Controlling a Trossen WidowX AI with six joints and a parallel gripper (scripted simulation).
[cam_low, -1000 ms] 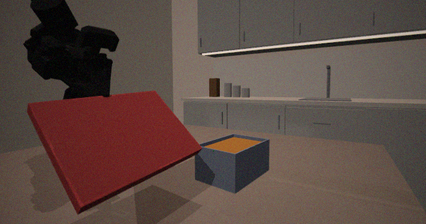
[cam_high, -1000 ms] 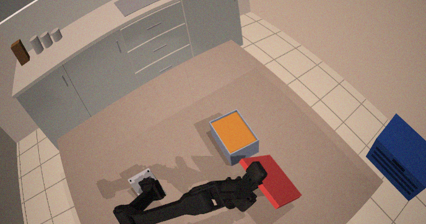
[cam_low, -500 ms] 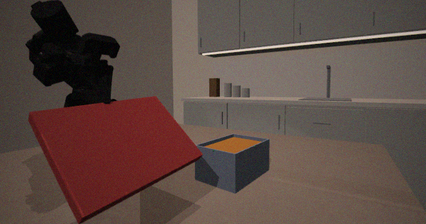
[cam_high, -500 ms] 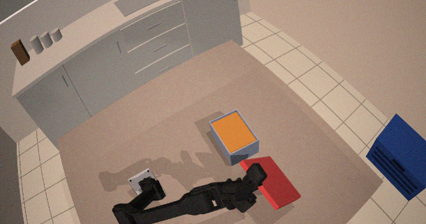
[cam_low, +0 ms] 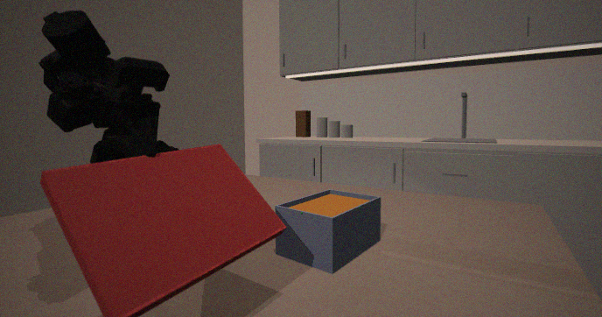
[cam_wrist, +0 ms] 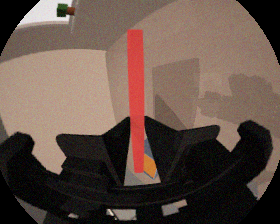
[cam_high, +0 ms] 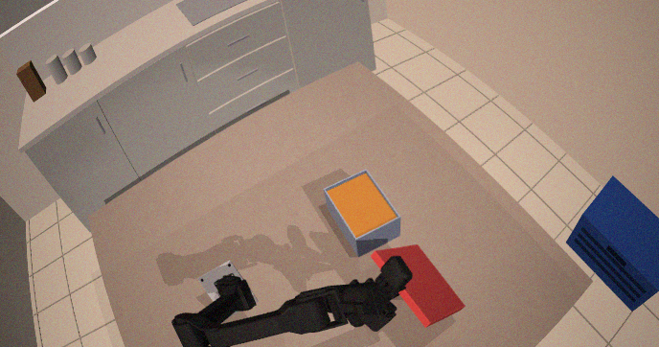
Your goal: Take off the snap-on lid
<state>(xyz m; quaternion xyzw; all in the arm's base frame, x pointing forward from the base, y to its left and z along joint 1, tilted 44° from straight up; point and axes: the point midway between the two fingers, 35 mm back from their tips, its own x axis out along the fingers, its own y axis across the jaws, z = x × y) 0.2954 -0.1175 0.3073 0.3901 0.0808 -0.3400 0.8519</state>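
The red lid is 60 mm ahead of my gripper tip and 50 mm below it. Round my gripper tip: storage box: 320 mm to the left, 160 mm below, 110 mm ahead.
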